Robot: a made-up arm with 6 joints. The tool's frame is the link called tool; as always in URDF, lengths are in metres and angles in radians. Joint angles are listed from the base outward.
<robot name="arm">
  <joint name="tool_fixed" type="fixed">
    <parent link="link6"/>
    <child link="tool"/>
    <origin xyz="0 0 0" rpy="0 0 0"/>
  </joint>
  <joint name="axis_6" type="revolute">
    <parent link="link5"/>
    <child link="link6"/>
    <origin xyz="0 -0.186 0" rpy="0 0 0"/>
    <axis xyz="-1 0 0"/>
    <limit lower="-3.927" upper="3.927"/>
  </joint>
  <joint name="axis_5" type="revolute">
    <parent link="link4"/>
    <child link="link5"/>
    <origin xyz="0.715 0 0" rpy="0 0 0"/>
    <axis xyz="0 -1 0"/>
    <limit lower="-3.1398" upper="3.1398"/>
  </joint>
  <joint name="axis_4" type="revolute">
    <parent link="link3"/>
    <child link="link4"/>
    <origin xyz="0 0 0" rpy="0 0 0"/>
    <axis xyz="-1 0 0"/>
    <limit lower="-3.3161" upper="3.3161"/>
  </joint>
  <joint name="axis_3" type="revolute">
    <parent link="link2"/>
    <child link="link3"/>
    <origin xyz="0 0 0.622" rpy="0 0 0"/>
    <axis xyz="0 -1 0"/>
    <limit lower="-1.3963" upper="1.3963"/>
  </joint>
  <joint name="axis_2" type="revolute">
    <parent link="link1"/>
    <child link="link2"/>
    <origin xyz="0 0 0" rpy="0 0 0"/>
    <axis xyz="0 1 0"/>
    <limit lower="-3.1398" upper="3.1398"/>
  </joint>
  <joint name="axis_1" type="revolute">
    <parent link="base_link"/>
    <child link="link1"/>
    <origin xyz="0 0 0.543" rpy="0 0 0"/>
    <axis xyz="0 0 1"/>
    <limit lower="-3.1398" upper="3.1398"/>
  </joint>
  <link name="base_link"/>
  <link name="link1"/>
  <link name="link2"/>
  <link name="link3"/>
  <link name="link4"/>
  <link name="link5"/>
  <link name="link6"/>
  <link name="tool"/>
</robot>
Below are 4 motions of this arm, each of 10 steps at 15 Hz.
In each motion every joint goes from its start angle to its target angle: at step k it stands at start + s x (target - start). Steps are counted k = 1, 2, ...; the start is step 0. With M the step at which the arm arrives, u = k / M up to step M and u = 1 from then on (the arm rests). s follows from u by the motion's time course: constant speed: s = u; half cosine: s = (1 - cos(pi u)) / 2; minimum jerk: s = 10 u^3 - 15 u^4 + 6 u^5.
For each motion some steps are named. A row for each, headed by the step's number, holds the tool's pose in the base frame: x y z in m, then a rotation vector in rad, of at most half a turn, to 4 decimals.
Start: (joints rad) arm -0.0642 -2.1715 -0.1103 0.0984 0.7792 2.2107
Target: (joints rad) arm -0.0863 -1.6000 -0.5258 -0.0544 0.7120 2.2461
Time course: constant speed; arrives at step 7
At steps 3, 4, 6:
3: -0.6493 -0.1385 1.0393 -1.0267 -1.1467 -2.4632
4: -0.5609 -0.1434 1.0878 -1.1716 -1.0833 -2.3348
6: -0.3778 -0.1551 1.1424 -1.4248 -0.9380 -2.0642

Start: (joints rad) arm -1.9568 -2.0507 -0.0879 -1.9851 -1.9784 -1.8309
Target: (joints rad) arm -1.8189 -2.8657 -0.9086 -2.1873 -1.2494 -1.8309
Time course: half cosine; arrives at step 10
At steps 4, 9, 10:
4: 0.2708 0.5088 0.8377 1.4443 0.3054 -0.1903
9: 0.1805 0.2734 0.6677 1.5063 0.2625 0.3885
10: 0.1775 0.2627 0.6640 1.5091 0.2606 0.4109

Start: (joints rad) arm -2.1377 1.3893 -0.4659 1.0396 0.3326 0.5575
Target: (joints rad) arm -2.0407 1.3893 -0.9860 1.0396 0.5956 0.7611
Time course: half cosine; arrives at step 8
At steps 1, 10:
1: -0.3737 -0.4153 -0.0749 0.4551 1.2055 -0.3990
10: -0.1781 -0.1427 0.0439 0.5248 0.9182 -0.0998

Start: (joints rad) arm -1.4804 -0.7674 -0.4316 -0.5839 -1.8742 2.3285
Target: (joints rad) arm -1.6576 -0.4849 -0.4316 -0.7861 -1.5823 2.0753
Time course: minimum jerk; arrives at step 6
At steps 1, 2, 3, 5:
1: -0.1301 -0.2952 1.1256 -0.8776 0.8906 0.5552
2: -0.1338 -0.3206 1.1058 -0.8130 0.8761 0.4770
3: -0.1434 -0.3600 1.0698 -0.6998 0.8491 0.3440
5: -0.1662 -0.4144 1.0052 -0.5051 0.7973 0.1250

